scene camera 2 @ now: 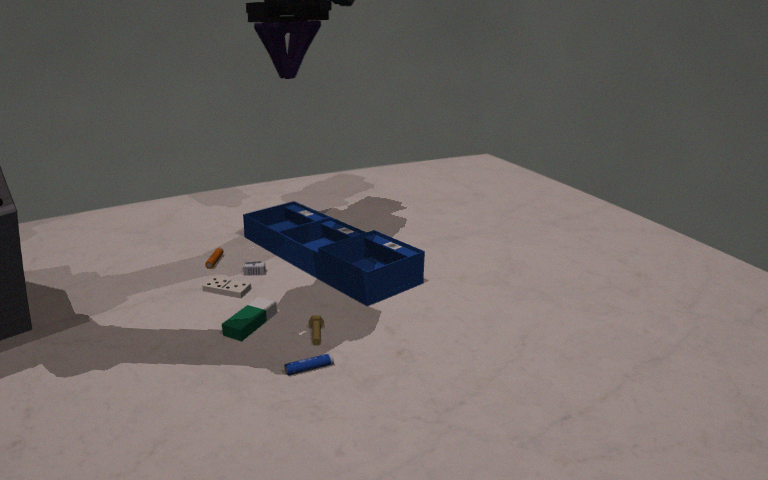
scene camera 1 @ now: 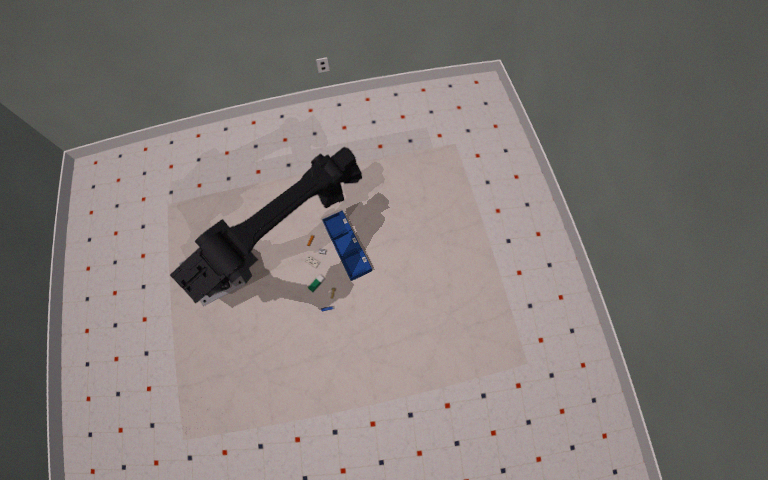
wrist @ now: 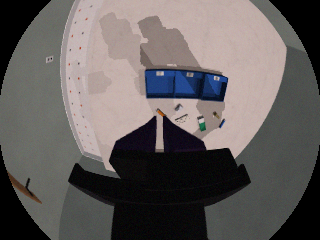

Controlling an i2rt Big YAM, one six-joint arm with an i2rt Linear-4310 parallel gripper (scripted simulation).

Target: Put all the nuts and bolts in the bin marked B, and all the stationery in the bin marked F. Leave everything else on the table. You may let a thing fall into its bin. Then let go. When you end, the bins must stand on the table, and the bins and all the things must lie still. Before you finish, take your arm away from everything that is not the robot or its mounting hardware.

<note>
I see my gripper point(scene camera 2: 287, 78), a blue three-part bin point(scene camera 2: 369, 267) and a white domino point(scene camera 2: 227, 287).
The blue three-part bin shows as well in scene camera 1 point(scene camera 1: 353, 258) and in the wrist view point(wrist: 160, 83). My gripper is seen too in the wrist view point(wrist: 159, 120).
</note>
